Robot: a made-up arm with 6 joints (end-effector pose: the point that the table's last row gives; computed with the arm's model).
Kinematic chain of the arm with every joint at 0, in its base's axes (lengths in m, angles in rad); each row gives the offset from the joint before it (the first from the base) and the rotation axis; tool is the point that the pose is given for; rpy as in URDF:
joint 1: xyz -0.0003 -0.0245 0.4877 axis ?
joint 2: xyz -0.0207 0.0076 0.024 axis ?
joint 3: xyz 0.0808 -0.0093 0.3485 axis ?
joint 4: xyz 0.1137 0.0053 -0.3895 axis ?
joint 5: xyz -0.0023 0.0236 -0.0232 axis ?
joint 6: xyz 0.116 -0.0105 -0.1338 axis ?
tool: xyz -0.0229 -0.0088 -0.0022 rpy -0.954 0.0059 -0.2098
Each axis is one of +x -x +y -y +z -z.
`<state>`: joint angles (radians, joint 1 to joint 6).
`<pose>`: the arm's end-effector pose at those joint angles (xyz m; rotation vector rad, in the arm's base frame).
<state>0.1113 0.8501 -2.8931 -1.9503 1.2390 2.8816</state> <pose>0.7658 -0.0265 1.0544 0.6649 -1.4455 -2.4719</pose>
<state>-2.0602 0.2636 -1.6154 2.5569 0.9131 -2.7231</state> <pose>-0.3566 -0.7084 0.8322 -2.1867 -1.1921 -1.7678</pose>
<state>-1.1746 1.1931 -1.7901 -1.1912 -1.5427 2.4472</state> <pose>0.3658 -0.5270 0.4009 1.0379 -0.1691 -1.4927</pose>
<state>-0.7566 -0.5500 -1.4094 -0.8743 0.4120 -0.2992</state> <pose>0.2709 -0.2438 1.1949 -2.2585 -0.8957 -0.6527</pose>
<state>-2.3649 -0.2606 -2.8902 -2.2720 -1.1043 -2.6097</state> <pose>0.1134 -0.1048 1.2180 -1.1668 -1.4746 -2.3577</pose>
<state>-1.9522 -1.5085 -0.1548 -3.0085 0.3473 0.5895</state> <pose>-0.0835 -0.2058 0.7401 -2.5786 1.0293 0.6941</pose>
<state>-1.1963 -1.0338 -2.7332 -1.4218 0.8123 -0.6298</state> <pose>-0.2869 0.6293 1.1620 1.7974 -0.1170 1.1065</pose>
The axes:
joint 1: +z
joint 2: +y
joint 3: +y
joint 4: -z
joint 5: +y
joint 6: -z

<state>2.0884 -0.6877 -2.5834 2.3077 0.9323 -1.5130</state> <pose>0.1574 -0.3795 1.4032 -3.0712 0.2658 -0.2170</pose>
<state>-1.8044 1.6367 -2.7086 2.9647 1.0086 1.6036</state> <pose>-0.2328 -0.9083 0.2894 -3.0212 0.0507 -0.0952</pose>
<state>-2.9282 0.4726 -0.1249 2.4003 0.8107 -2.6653</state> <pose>-0.1169 -0.0485 0.1713 -0.4022 0.6078 -3.0019</pose>
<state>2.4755 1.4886 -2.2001 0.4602 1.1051 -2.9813</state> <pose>-0.6388 0.4176 0.0501 -1.2392 0.3074 -1.4064</pose>
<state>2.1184 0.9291 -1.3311 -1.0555 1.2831 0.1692</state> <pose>-0.2231 0.5044 0.1802 -1.6677 -1.8331 1.9154</pose>
